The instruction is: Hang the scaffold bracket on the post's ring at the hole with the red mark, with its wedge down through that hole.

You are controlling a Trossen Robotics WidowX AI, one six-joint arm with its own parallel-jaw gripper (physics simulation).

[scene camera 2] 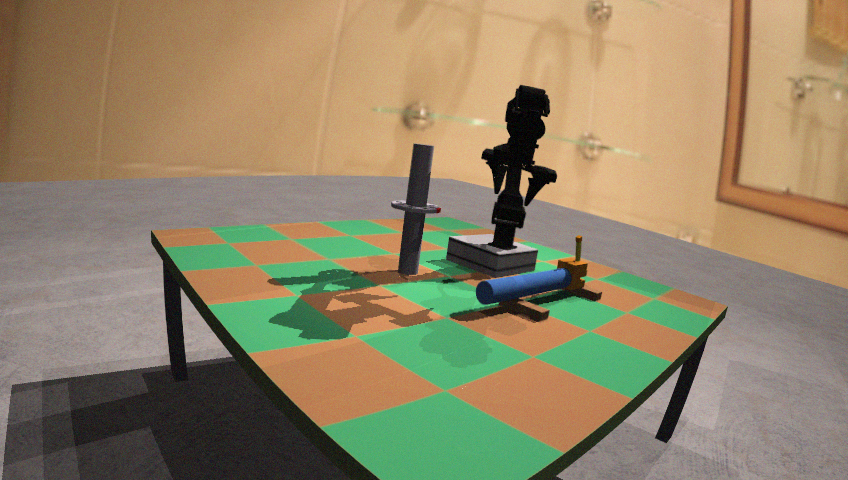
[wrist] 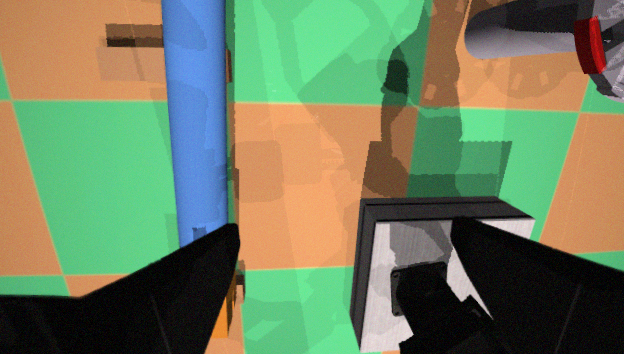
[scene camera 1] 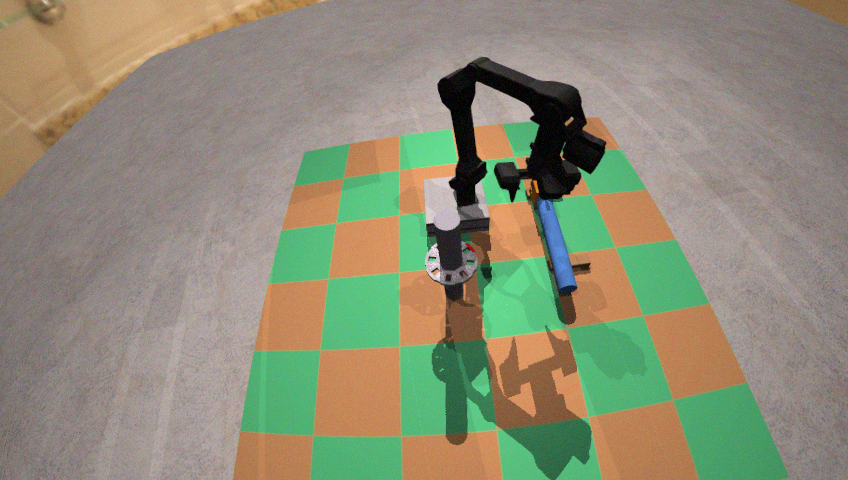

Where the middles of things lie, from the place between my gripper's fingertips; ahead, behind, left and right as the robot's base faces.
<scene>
Right now the scaffold bracket (scene camera 2: 568, 274) is 110 mm to the left of my hand and 130 mm below it. Round my hand: grey post (scene camera 1: 447, 226) (80 mm ahead, 210 mm to the right, 60 mm below).
</scene>
